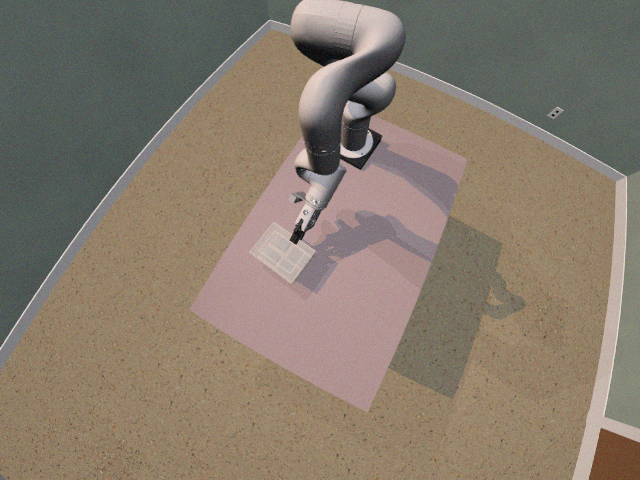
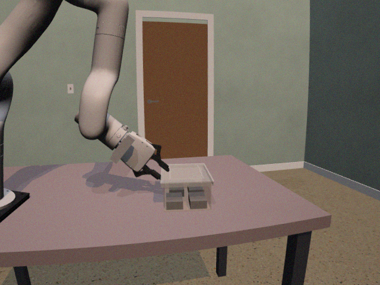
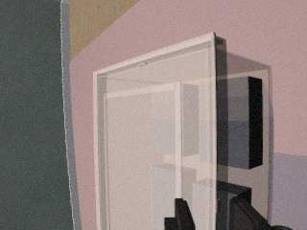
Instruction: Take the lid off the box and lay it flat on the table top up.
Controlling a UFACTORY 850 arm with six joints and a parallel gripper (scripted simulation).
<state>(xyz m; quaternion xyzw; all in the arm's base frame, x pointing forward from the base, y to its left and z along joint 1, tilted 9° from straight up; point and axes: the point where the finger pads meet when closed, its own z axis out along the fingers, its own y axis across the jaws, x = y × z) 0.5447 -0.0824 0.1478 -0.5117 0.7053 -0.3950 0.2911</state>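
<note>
The see-through lid lies 7 cm ahead of my hand, 4 cm to the right of it and 1 cm below it. Also, from my hand: clear plastic box 7 cm ahead, 5 cm below, 4 cm to the right.
</note>
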